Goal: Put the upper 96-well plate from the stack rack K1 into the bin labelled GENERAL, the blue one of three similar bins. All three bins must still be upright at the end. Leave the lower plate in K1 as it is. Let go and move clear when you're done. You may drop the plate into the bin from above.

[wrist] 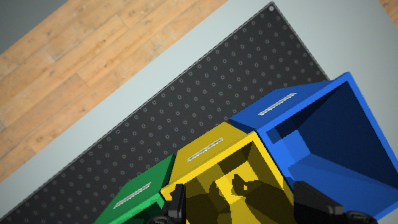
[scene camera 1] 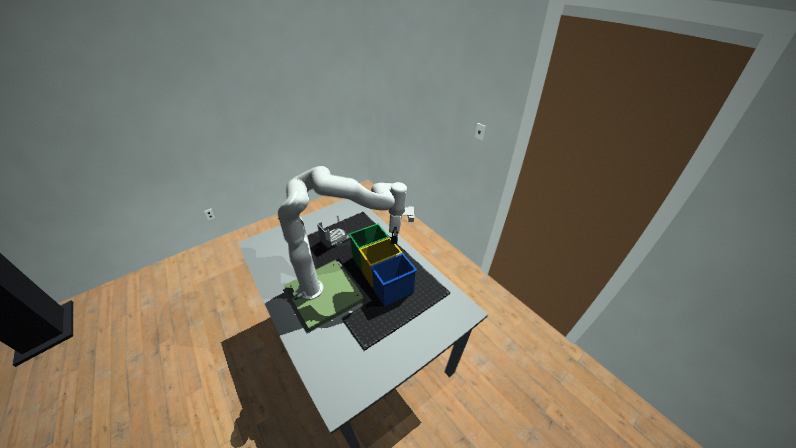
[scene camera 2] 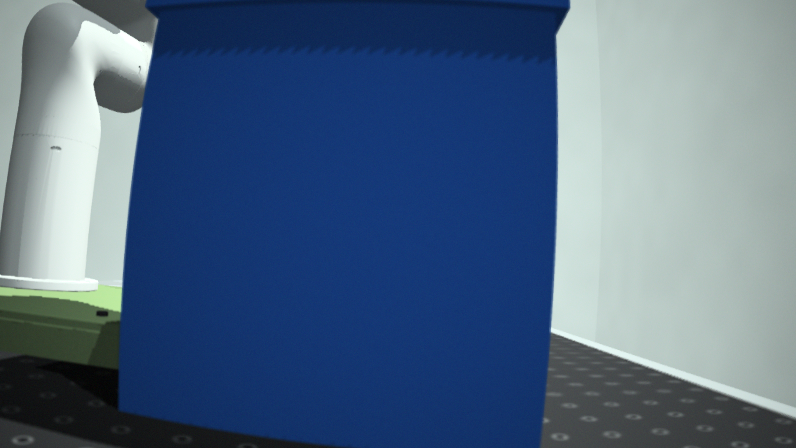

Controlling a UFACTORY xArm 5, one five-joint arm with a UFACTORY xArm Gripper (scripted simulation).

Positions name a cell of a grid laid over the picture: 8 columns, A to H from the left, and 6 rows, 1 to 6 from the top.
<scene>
blue bin: wrist G4; scene camera 1 D4; scene camera 2 D3
</scene>
